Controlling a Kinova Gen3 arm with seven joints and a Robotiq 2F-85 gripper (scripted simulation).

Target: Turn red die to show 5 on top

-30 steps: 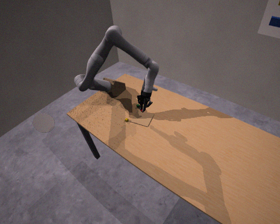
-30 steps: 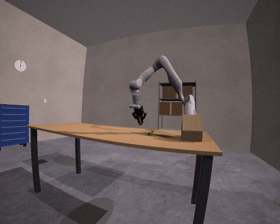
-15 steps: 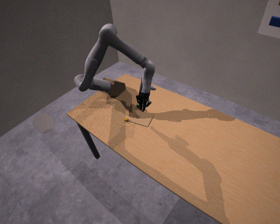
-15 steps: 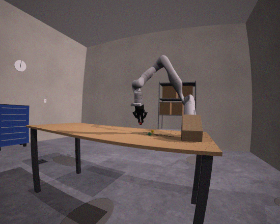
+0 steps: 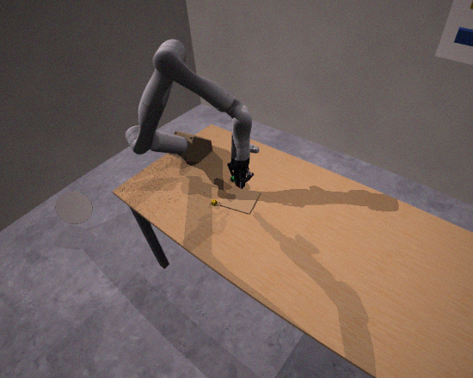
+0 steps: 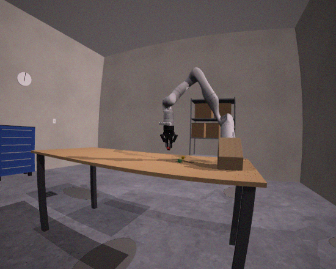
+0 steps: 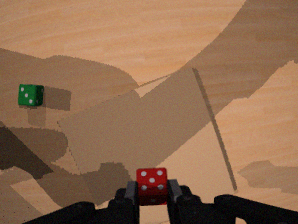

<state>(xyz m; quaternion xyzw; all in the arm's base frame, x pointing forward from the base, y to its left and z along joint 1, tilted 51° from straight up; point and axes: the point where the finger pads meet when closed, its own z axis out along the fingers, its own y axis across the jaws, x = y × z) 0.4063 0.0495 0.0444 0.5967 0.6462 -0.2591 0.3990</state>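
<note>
Now: the red die 20 mm below my hand. From my hand the other things lie so: tan mat 100 mm below; then yellow die 70 mm behind, 100 mm to the right, 90 mm below; then green die 110 mm behind, 70 mm to the left, 90 mm below.
</note>
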